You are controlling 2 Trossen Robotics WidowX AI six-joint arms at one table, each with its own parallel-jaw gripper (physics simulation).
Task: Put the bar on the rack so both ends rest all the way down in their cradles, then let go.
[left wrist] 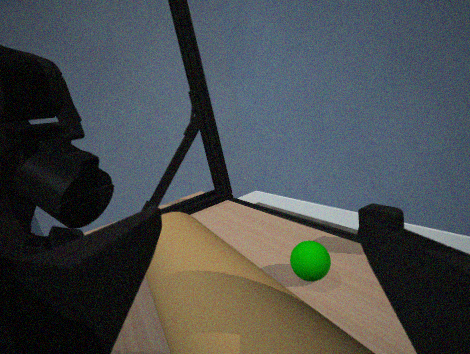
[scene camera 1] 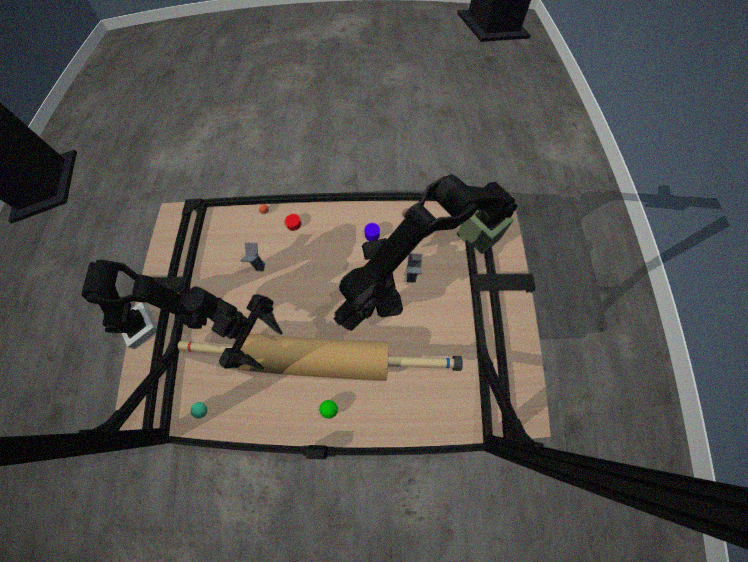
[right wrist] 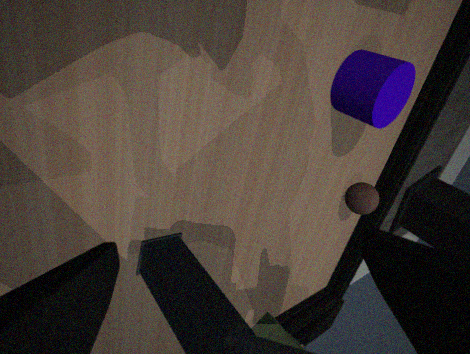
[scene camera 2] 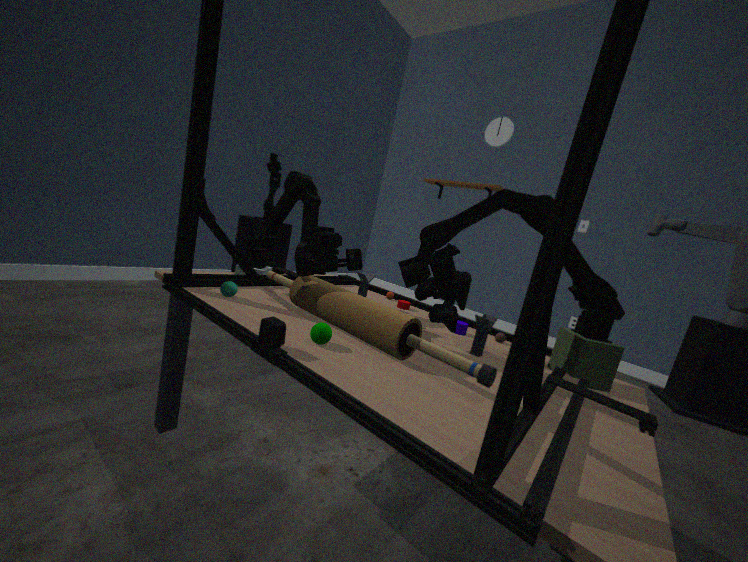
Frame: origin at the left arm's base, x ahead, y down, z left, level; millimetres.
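Seen in the pictures: left gripper, fingertip midpoint: [left wrist: 261, 221] [scene camera 1: 272, 351] [scene camera 2: 336, 264]; right gripper, fingertip midpoint: [right wrist: 242, 246] [scene camera 2: 458, 320]; left arm's base at its link origin: [scene camera 1: 134, 323] [scene camera 2: 254, 266]; right arm's base at its link origin: [scene camera 1: 490, 216] [scene camera 2: 590, 336].
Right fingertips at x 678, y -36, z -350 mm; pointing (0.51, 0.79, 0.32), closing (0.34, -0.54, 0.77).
Note:
Pixels of each thing's top centre, then the offset from my right fingertips to it.
- green ball at its top centre: [left wrist: 307, 243] [scene camera 2: 323, 323] [scene camera 1: 327, 409] dx -340, dy +24, dz -182 mm
- teal ball at its top centre: [scene camera 1: 194, 410] [scene camera 2: 230, 281] dx -627, dy +27, dz +20 mm
- red disc at its top centre: [scene camera 1: 292, 220] [scene camera 2: 404, 301] dx -108, dy +46, dz +327 mm
- purple cylinder at its top centre: [right wrist: 394, 97] [scene camera 1: 372, 229] [scene camera 2: 461, 322] dx +56, dy +37, dz +142 mm
- orange ball at its top centre: [scene camera 1: 262, 206] dx -156, dy +40, dz +429 mm
- brown ball at its top centre: [right wrist: 375, 207] [scene camera 2: 501, 333] dx +183, dy +39, dz +127 mm
The bar, a thick tan roll [scene camera 1: 320, 357] [scene camera 2: 362, 317] [left wrist: 210, 300] with thin ends, lies on the table in front of the rack. One end has a red band, the other a blue band and dark cap. The rack's two grey cradle posts, left [scene camera 1: 256, 256] [scene camera 2: 362, 285] and right [scene camera 1: 413, 267] [scene camera 2: 480, 338] [right wrist: 185, 290], stand apart with no bar in them. My left gripper [scene camera 1: 271, 349] [left wrist: 261, 221] is open over the roll's left part; whether it touches is unclear. My right gripper [scene camera 1: 382, 274] [right wrist: 242, 246] is open and empty near the right post; its fingertips are hidden in scene camera 1.
A green ball [scene camera 1: 328, 409] [scene camera 2: 321, 333] [left wrist: 310, 260] and a teal ball [scene camera 1: 198, 410] [scene camera 2: 228, 288] lie in front of the bar. Behind are a red disc [scene camera 1: 292, 221], a purple cylinder [scene camera 1: 371, 231] [right wrist: 372, 89], an orange ball [scene camera 1: 263, 209] and a brown ball [right wrist: 362, 198]. Black frame rails [scene camera 1: 326, 448] edge the table.

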